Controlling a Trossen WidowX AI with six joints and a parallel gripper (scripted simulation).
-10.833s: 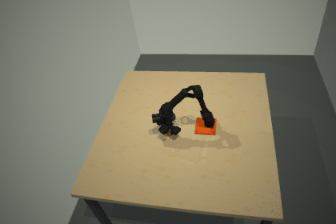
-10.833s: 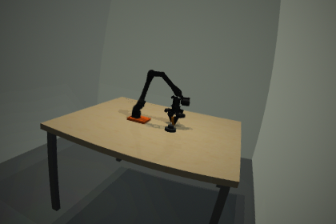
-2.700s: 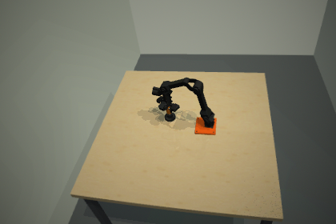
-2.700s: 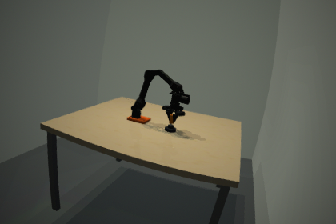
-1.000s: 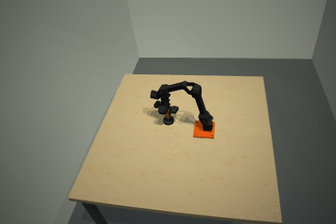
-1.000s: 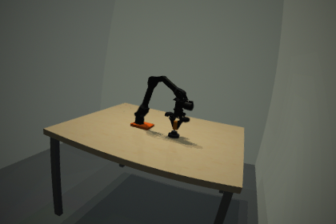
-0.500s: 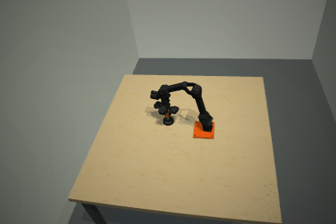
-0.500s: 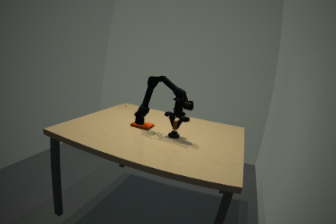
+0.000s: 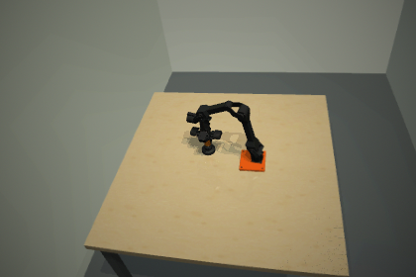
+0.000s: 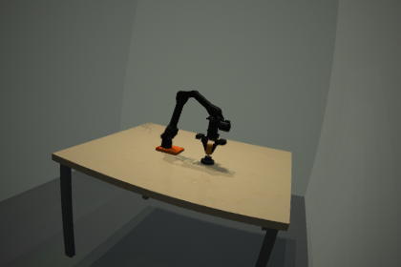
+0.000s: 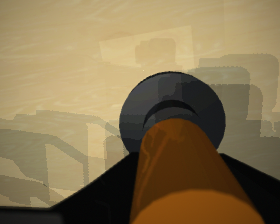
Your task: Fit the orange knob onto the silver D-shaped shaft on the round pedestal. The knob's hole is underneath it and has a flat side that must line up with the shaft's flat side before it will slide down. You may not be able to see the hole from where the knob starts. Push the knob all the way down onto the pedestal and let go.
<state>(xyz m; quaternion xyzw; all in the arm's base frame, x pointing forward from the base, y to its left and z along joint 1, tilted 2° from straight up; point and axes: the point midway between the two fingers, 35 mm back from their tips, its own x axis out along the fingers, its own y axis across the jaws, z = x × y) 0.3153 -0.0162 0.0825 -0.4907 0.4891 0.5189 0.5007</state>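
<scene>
My gripper tip is now 3 cm below the orange knob. The rest, counted from my gripper tip: round dark pedestal 4 cm below.
</scene>
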